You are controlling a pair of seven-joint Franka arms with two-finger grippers.
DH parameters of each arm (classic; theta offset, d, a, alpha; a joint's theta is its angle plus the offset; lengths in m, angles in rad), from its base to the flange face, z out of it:
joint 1: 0 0.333 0 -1.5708
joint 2: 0 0 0 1.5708
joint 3: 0 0.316 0.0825 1.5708
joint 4: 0 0 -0.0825 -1.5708
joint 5: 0 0.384 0 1.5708
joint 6: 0 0 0.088 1.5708
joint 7: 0 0.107 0 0
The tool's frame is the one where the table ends.
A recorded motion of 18 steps. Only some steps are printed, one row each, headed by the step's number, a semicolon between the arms.
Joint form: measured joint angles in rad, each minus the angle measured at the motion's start. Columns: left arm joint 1, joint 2, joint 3, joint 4, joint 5, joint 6, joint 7; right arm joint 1, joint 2, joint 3, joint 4, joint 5, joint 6, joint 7.
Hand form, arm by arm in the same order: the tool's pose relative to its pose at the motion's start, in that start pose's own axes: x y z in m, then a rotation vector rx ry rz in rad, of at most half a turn. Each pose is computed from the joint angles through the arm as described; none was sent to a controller.
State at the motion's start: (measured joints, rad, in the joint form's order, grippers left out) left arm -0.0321 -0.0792 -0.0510 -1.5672 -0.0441 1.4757 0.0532; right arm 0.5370 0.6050 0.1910 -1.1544 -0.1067 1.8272 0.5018
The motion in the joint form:
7: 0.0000 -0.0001 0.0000 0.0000 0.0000 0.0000 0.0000; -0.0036 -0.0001 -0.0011 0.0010 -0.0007 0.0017 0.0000
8: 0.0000 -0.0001 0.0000 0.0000 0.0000 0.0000 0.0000; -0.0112 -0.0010 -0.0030 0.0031 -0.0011 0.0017 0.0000
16: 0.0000 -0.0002 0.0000 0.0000 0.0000 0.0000 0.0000; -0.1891 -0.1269 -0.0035 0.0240 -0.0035 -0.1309 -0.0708
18: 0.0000 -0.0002 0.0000 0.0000 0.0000 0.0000 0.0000; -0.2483 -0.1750 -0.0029 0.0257 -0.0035 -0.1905 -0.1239
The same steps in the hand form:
7: 0.0000 0.0000 -0.0001 0.0000 0.0001 0.0000; 0.0017 0.0029 -0.0007 -0.0002 0.0032 0.0044
8: 0.0000 0.0000 -0.0001 0.0000 0.0001 0.0000; 0.0048 0.0088 -0.0023 -0.0009 0.0068 0.0135
16: -0.0001 0.0000 -0.0001 0.0000 0.0002 0.0000; 0.0231 0.1361 -0.0935 -0.0324 0.0337 0.1218
18: -0.0001 0.0000 -0.0001 0.0000 0.0002 0.0000; 0.0178 0.1775 -0.1237 -0.0489 0.0268 0.1283

